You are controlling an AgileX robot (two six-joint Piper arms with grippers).
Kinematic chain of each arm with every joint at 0, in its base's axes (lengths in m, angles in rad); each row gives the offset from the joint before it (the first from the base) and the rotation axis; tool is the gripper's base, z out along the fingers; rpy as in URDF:
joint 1: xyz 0 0 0.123 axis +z
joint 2: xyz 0 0 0 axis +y
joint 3: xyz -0.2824 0 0.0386 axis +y
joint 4: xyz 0.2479 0 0.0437 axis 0.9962 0 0.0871
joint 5: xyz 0 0 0 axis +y
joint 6: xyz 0.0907 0 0.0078 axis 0.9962 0 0.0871
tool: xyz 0 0 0 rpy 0 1.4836 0
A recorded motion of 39 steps. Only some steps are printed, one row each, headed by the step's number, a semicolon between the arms.
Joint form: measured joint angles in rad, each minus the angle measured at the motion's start. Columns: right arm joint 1, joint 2, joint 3, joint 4, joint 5, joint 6; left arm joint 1, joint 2, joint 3, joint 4, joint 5, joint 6.
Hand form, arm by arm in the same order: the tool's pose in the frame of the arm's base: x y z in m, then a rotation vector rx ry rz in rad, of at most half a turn. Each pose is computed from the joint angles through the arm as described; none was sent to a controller.
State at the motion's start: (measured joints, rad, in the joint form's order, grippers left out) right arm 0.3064 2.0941 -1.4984 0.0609 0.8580 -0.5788; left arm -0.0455 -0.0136 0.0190 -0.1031 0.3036 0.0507
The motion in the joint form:
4: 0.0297 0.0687 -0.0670 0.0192 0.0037 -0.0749; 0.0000 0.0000 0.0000 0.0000 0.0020 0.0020
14: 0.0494 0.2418 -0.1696 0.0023 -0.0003 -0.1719; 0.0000 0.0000 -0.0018 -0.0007 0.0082 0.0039
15: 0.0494 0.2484 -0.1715 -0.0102 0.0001 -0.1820; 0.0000 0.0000 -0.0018 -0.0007 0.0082 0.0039
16: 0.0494 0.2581 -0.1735 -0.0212 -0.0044 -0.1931; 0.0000 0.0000 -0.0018 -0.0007 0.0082 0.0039
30: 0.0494 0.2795 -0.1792 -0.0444 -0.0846 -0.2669; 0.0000 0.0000 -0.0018 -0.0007 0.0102 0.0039
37: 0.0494 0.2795 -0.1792 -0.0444 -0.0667 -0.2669; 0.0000 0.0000 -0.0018 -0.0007 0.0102 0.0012
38: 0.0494 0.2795 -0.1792 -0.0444 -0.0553 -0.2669; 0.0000 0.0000 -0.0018 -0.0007 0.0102 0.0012
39: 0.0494 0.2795 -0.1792 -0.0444 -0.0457 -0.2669; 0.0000 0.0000 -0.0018 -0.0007 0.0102 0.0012
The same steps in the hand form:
4: 0.4108 0.1494 0.1434 -1.3338 2.6139 0.0493; 0.0538 -0.0053 0.1799 0.0221 1.7938 -0.0931
14: 0.4270 0.1633 0.0906 -1.5282 2.5836 0.0353; 0.0536 -0.0053 0.1800 0.0239 1.7981 -0.0927
15: 0.4274 0.1625 0.0880 -1.5545 2.5760 0.0211; 0.0536 -0.0053 0.1800 0.0239 1.7981 -0.0927
16: 0.4280 0.1620 0.0840 -1.5797 2.5665 0.0078; 0.0536 -0.0053 0.1800 0.0239 1.7981 -0.0927
30: 0.4357 0.1630 0.0766 -1.6574 2.4467 -0.0497; 0.0536 -0.0054 0.1798 0.0241 1.8001 -0.0928
37: 0.4341 0.1625 0.0763 -1.6673 2.4610 -0.0433; 0.0536 -0.0054 0.1798 0.0216 1.8002 -0.0948
38: 0.4332 0.1621 0.0761 -1.6736 2.4701 -0.0393; 0.0536 -0.0054 0.1798 0.0216 1.8002 -0.0948
39: 0.4324 0.1618 0.0760 -1.6789 2.4778 -0.0358; 0.0536 -0.0054 0.1798 0.0216 1.8002 -0.0948

